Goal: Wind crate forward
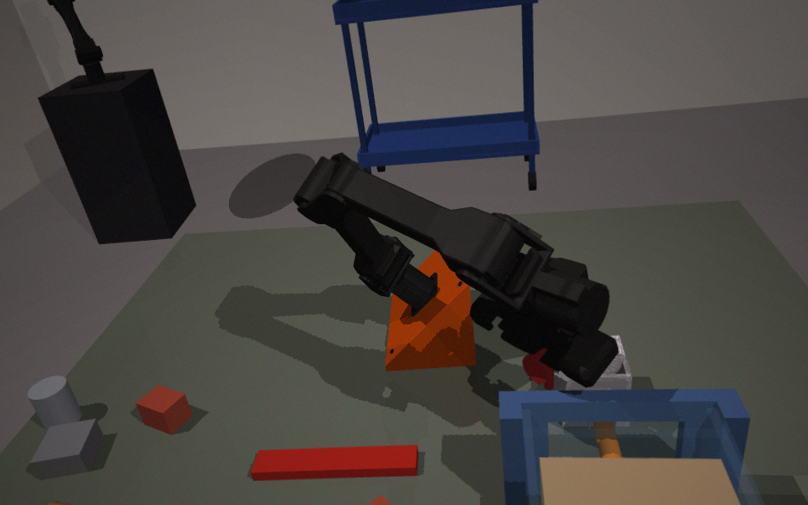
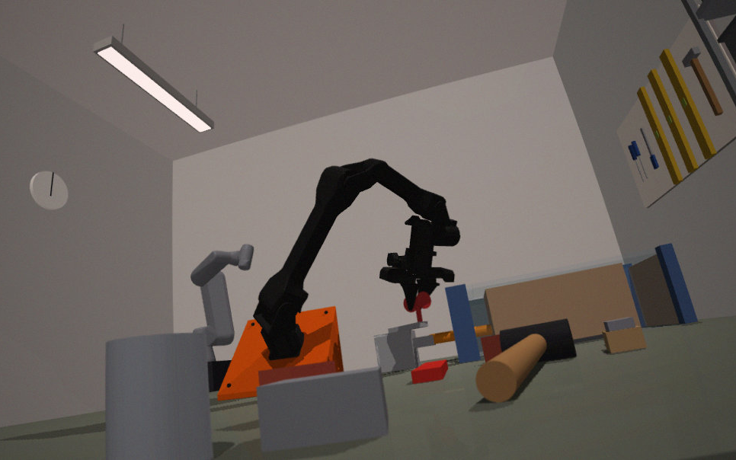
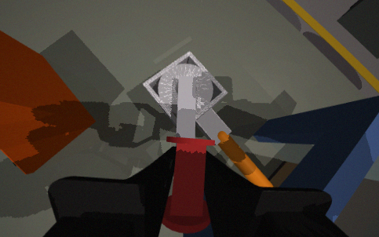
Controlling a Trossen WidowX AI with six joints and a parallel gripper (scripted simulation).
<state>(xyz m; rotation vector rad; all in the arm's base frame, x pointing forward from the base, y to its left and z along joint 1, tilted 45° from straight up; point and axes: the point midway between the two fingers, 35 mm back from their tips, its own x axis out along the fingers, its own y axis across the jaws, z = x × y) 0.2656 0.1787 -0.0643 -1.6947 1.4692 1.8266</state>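
The grey crank arm is 30 mm below my gripper tip, 20 mm behind it and 10 mm to the left of it. The rest, counted from my gripper tip: frame: 100 mm ahead, 50 mm to the left, 30 mm below; then grey winch: 100 mm below, 80 mm behind, 50 mm to the left; then red knob: 10 mm to the right, 10 mm ahead.
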